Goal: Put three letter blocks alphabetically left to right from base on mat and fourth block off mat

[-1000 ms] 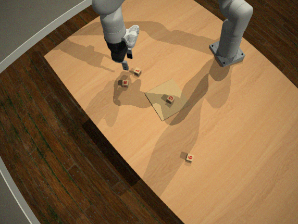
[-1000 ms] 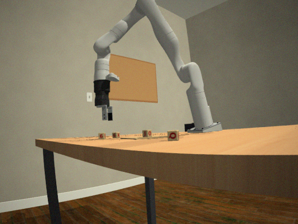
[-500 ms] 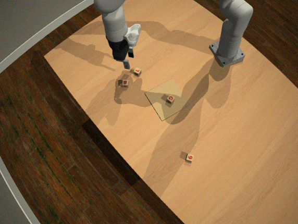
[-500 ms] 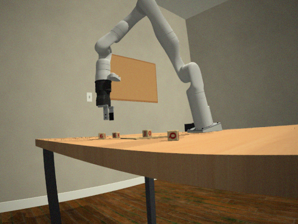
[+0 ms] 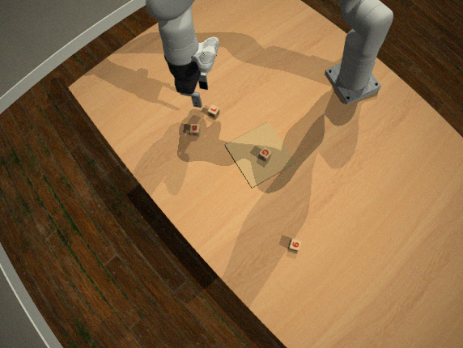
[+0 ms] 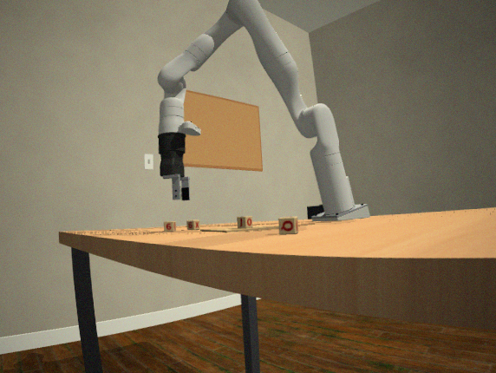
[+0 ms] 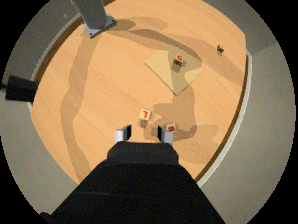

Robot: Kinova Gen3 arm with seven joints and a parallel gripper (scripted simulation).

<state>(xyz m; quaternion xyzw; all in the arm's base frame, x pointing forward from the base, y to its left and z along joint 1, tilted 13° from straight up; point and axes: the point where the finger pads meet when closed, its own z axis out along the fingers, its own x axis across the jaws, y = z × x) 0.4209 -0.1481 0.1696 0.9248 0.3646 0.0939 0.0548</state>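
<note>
The tan mat lies 20 cm to the left of my hand, 10 cm below it and 6 cm behind it. From my hand the other things lie so: block marked B 9 cm below, 5 cm ahead, 4 cm to the left.
</note>
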